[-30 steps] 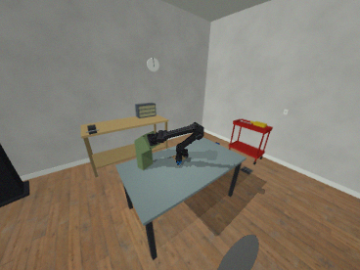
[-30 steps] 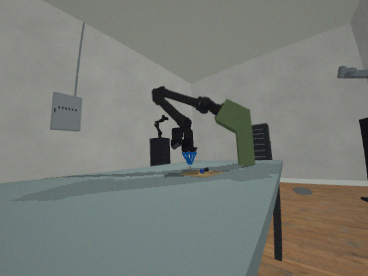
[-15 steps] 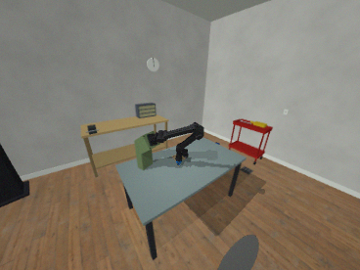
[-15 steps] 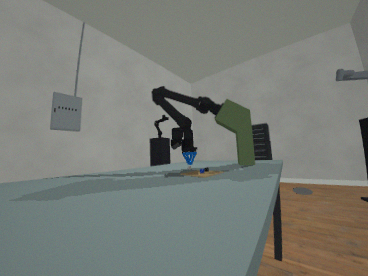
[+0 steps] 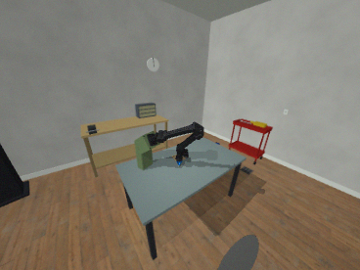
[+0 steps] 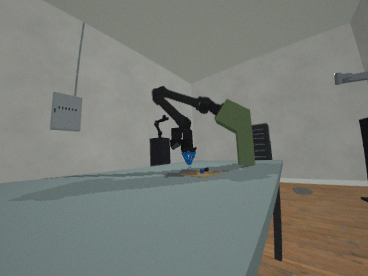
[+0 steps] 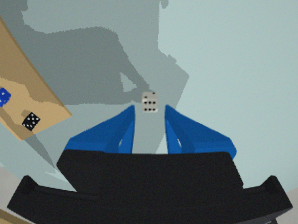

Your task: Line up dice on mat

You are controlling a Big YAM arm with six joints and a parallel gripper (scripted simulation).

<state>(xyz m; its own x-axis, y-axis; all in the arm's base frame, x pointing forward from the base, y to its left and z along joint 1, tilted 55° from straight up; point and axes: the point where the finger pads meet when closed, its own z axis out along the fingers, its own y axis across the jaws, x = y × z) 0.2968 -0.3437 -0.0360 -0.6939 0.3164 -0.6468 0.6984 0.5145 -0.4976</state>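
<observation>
My hand is 3 cm above the white die. From my hand the other things lie so: blue die 14 cm ahead, 13 cm to the left, 2 cm below; then black die 13 cm to the left, 9 cm ahead, 2 cm below; then tan mat 14 cm ahead, 13 cm to the left, 3 cm below.
</observation>
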